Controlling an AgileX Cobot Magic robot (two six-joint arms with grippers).
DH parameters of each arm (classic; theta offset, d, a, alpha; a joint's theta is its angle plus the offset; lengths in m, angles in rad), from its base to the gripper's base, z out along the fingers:
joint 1: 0 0.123 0 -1.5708
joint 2: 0.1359 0 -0.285 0
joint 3: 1.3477 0 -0.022 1.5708
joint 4: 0 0.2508 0 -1.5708
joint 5: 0 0 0.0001 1.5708
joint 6: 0 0.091 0 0
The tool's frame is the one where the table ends.
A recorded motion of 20 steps. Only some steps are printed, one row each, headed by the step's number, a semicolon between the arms.
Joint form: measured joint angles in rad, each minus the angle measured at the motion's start. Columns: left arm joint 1, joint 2, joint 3, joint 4, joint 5, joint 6; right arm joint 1, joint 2, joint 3, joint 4, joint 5, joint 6.
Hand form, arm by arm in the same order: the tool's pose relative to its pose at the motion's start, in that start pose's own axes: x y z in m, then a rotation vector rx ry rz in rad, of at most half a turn. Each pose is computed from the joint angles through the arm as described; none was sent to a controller.
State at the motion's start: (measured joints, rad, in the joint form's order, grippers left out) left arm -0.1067 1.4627 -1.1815 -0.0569 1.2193 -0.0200; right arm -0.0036 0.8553 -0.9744 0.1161 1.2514 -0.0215
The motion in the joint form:
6: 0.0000 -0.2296 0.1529 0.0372 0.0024 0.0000; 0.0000 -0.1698 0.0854 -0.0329 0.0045 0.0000
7: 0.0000 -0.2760 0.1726 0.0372 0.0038 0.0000; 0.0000 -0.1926 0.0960 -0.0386 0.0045 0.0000
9: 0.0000 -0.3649 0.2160 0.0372 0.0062 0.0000; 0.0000 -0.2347 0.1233 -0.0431 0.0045 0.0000
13: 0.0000 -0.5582 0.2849 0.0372 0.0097 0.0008; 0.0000 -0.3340 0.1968 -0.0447 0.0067 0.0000
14: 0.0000 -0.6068 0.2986 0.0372 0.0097 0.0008; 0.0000 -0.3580 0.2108 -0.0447 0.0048 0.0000
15: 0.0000 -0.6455 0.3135 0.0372 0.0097 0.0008; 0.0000 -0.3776 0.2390 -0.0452 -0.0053 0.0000
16: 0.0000 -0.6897 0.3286 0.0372 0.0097 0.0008; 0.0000 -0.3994 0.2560 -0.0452 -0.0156 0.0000
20: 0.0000 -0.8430 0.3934 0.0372 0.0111 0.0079; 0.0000 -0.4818 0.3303 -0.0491 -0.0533 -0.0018
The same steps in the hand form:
6: 0.0540 0.0041 -0.0237 -0.0324 -0.0749 0.0155; 0.0367 -0.0018 -0.0145 0.0303 -0.0789 -0.0182
7: 0.0637 0.0041 -0.0296 -0.0316 -0.1002 0.0165; 0.0414 -0.0022 -0.0161 0.0357 -0.0909 -0.0209
9: 0.0833 0.0044 -0.0380 -0.0301 -0.1432 0.0180; 0.0512 -0.0026 -0.0168 0.0399 -0.1056 -0.0234
13: 0.1238 0.0051 -0.0565 -0.0260 -0.2640 0.0232; 0.0751 -0.0034 -0.0142 0.0412 -0.1291 -0.0261
14: 0.1338 0.0052 -0.0608 -0.0248 -0.2988 0.0244; 0.0801 -0.0035 -0.0142 0.0411 -0.1409 -0.0270
15: 0.1420 0.0054 -0.0627 -0.0240 -0.3226 0.0253; 0.0852 -0.0041 -0.0098 0.0418 -0.1424 -0.0266
16: 0.1513 0.0057 -0.0651 -0.0230 -0.3517 0.0263; 0.0894 -0.0043 -0.0086 0.0418 -0.1575 -0.0272
20: 0.1836 0.0069 -0.0662 -0.0215 -0.4386 0.0364; 0.1058 -0.0059 -0.0003 0.0460 -0.2032 -0.0315

